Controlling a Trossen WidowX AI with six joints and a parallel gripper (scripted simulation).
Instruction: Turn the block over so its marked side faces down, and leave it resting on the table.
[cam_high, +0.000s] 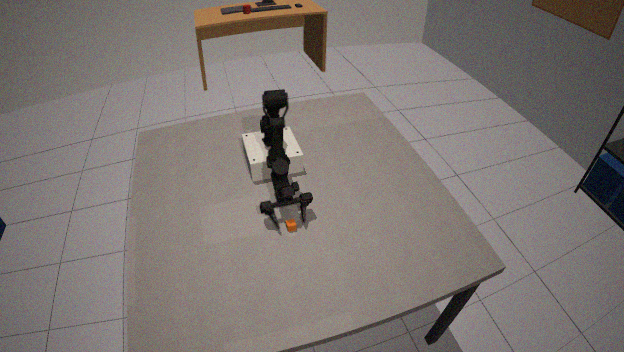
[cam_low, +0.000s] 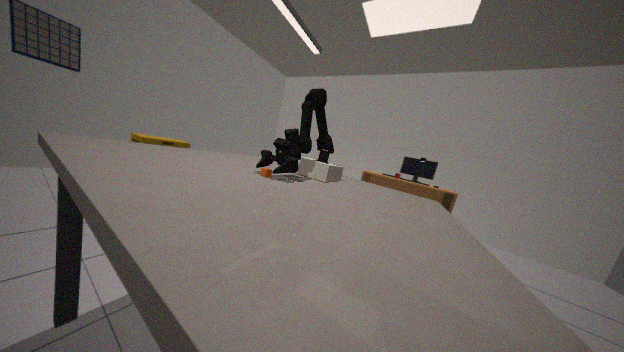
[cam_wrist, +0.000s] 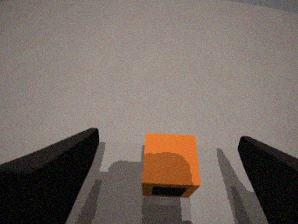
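The block is 20 mm behind my gripper tip and 10 mm below it.
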